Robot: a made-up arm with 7 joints.
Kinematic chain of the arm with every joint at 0, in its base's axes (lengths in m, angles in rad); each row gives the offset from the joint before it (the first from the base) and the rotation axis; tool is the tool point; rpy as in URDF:
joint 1: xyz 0 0 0 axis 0.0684 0.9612 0.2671
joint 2: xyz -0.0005 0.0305 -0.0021 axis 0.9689 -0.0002 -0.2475
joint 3: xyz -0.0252 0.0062 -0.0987 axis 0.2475 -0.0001 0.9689
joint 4: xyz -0.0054 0 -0.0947 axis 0.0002 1 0
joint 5: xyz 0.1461 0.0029 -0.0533 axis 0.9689 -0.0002 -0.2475
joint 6: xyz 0.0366 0 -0.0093 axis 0.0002 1 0
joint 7: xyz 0.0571 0 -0.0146 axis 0.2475 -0.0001 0.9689
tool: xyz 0 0 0 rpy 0 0.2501 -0.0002
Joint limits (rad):
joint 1: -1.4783..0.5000
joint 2: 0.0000..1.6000
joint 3: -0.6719..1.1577
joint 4: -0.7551..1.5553
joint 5: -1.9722..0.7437
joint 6: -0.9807..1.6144
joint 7: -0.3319..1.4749
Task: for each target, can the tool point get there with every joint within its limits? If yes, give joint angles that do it. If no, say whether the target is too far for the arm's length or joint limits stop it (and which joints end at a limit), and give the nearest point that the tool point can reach.
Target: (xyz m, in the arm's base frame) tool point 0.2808 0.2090 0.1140
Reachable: yes | joints -1.0767 0.8215 0.6172 0.0069 -0.9379 1.0675 0.4315
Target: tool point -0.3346 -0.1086 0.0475
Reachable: no: joint limits stop it (at a limit: joint 1, joint 2, joint 3, joint 4) | nearest point -0.1320 0.0760 0.1234 | short by 0.284 m
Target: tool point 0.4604 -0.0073 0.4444
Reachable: no: too far | nearest point 0.3164 0.0501 0.1949 | short by 0.294 m
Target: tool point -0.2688 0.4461 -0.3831
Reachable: no: too far | nearest point -0.1942 0.3292 -0.2756 | short by 0.175 m
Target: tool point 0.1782 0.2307 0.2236
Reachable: yes | joints -1.2765 1.0296 0.6242 -0.1139 -0.0447 0.5909 -0.0670
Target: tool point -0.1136 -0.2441 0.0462
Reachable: no: joint limits stop it (at a limit: joint 1, joint 2, joint 3, joint 4) | nearest point 0.0406 -0.1478 0.0721 | short by 0.184 m
